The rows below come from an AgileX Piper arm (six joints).
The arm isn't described. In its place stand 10 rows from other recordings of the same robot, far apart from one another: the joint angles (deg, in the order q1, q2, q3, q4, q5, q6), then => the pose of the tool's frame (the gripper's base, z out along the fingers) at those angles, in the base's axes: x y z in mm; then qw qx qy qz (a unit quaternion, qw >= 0).
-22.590, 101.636, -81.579, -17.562, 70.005, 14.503 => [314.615 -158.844 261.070 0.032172 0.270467 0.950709 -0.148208]
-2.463, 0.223, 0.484, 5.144, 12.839, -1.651 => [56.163 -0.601 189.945 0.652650 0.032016 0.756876 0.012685]
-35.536, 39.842, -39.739, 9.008, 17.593, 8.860 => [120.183 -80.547 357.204 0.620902 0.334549 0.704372 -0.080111]
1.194, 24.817, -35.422, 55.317, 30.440, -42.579 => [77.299 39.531 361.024 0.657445 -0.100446 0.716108 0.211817]
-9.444, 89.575, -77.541, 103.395, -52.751, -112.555 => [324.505 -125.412 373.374 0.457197 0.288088 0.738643 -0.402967]
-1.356, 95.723, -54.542, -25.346, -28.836, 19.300 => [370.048 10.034 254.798 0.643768 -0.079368 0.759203 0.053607]
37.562, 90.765, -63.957, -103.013, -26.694, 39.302 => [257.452 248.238 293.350 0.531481 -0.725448 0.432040 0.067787]
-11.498, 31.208, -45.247, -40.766, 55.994, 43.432 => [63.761 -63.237 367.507 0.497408 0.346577 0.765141 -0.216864]
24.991, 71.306, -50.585, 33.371, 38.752, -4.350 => [212.277 133.514 291.062 0.244586 -0.077783 0.922615 0.287939]
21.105, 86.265, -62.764, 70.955, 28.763, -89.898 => [298.571 159.606 309.714 0.496447 -0.414279 0.736161 0.199950]
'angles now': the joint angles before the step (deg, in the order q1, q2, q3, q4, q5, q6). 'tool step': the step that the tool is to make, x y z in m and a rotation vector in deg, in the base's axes. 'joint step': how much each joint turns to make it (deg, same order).
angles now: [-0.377 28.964 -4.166 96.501 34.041 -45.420]
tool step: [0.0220 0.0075 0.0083 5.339 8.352 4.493]
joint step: [0.144 11.676 -4.653 0.396 5.885 3.432]
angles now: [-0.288 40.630 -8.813 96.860 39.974 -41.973]
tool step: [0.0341 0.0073 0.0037 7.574 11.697 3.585]
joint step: [0.029 14.501 -6.258 0.027 6.442 6.287]
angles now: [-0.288 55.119 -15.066 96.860 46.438 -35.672]
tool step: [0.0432 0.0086 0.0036 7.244 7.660 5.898]
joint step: [0.005 14.865 -8.538 0.014 8.853 3.166]
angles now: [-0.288 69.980 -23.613 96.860 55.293 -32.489]
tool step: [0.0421 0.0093 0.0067 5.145 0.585 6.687]
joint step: [0.781 11.391 -9.590 0.000 7.922 -0.324]
